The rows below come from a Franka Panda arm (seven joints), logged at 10 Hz.
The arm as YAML. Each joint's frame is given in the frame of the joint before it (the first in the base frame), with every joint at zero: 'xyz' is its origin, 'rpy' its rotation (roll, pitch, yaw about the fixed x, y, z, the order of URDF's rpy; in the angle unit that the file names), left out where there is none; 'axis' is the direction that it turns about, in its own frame. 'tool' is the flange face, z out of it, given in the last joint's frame.
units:
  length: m
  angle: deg
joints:
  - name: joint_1
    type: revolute
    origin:
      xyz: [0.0, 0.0, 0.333]
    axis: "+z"
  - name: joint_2
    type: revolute
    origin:
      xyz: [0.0, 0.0, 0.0]
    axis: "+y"
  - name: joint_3
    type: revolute
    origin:
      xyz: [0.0, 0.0, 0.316]
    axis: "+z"
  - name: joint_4
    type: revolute
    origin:
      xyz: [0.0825, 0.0, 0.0]
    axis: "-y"
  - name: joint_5
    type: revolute
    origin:
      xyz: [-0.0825, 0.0, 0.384]
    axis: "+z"
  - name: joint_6
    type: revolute
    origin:
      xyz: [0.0, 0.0, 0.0]
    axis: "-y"
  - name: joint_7
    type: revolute
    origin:
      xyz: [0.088, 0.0, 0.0]
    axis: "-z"
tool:
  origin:
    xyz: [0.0, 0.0, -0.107]
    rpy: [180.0, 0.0, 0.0]
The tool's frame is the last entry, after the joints.
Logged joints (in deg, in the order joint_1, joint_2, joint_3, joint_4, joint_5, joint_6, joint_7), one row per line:
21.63 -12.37 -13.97 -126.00 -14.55 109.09 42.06
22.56 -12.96 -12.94 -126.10 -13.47 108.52 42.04
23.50 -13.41 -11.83 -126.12 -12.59 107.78 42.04
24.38 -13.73 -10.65 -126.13 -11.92 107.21 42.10
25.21 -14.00 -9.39 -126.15 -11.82 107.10 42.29
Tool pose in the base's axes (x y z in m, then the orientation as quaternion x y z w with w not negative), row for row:
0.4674 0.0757 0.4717 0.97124 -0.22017 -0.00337 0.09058
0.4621 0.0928 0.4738 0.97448 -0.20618 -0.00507 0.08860
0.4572 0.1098 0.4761 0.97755 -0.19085 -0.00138 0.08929
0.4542 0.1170 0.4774 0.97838 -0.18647 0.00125 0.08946
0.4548 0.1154 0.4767 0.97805 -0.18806 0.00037 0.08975
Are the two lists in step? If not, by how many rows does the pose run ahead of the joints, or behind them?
The pose runs 2 rows ahead of the joints: the pose in row i belongs to the joints in row i + 2.
